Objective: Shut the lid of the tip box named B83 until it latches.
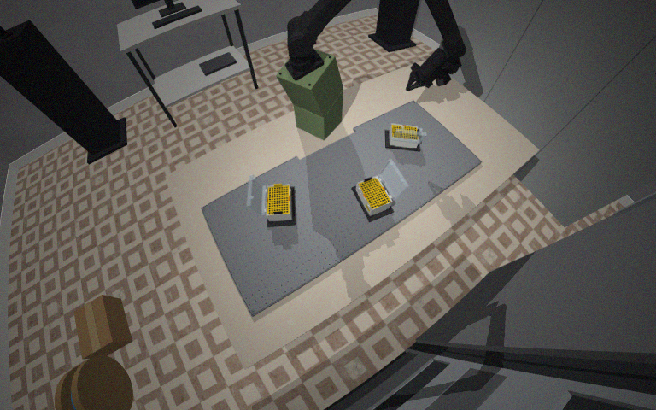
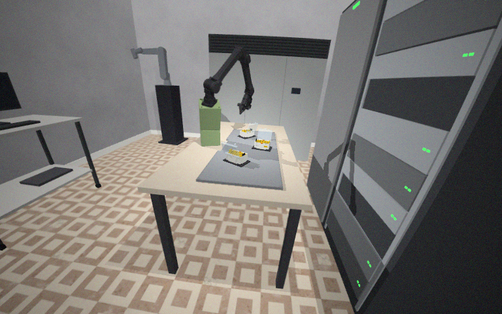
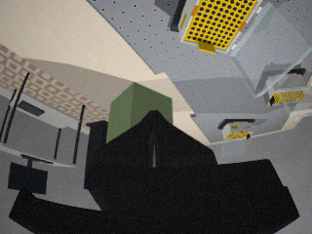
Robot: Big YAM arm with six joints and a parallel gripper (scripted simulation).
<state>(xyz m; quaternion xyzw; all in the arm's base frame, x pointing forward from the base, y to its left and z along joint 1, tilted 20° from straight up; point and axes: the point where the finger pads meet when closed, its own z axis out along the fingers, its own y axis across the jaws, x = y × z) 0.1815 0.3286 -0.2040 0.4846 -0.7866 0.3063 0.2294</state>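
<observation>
The tip box lid lies 28 cm ahead of my hand, 27 cm to the right of it and 11 cm below it. The rest, counted from my hand: tip box (9 cm ahead, 4 cm to the right, 15 cm below).
</observation>
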